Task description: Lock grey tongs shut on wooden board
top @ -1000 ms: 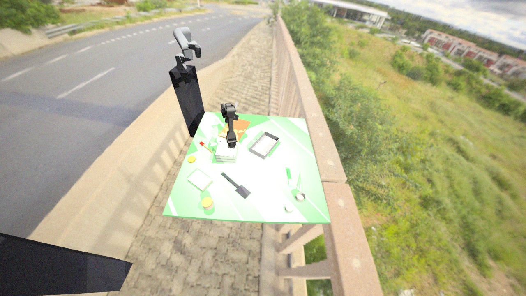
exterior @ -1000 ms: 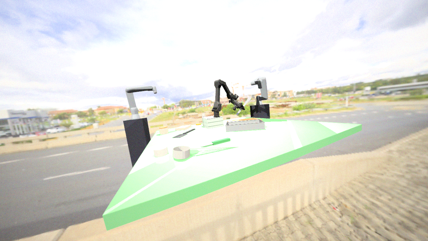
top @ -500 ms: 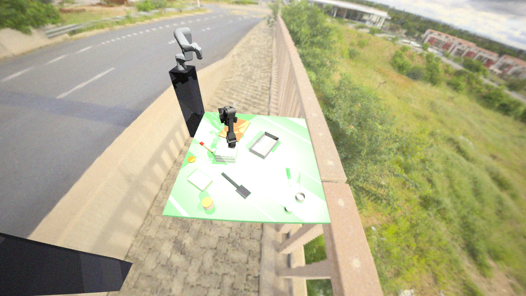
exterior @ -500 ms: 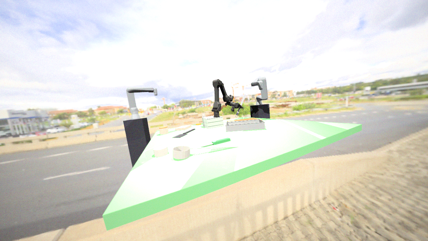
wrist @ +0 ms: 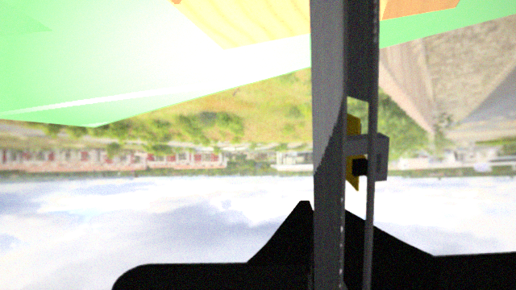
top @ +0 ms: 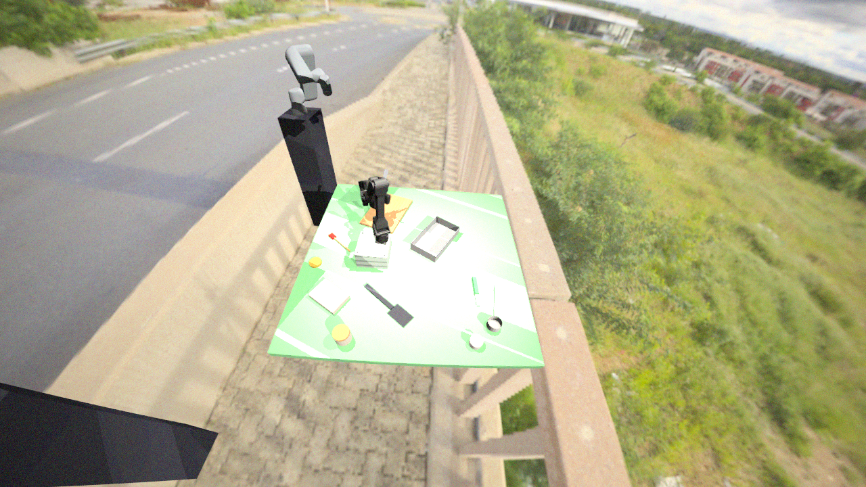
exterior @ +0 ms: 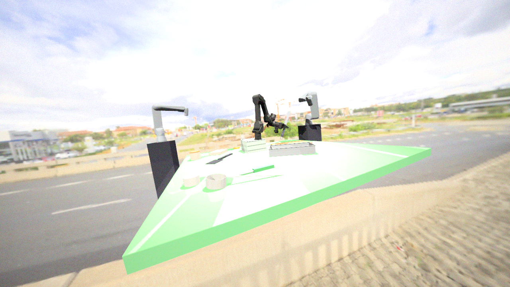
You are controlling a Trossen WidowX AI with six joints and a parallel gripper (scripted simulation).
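Right now the yellow latch piece is 40 mm to the right of my gripper tip, 20 mm below it and 20 mm behind it. From my gripper tip the other things lie so: wooden board (170 mm below); then orange disc (510 mm to the right, 310 mm behind, 170 mm below); then grey roasting tin (360 mm ahead, 210 mm to the right, 150 mm below).
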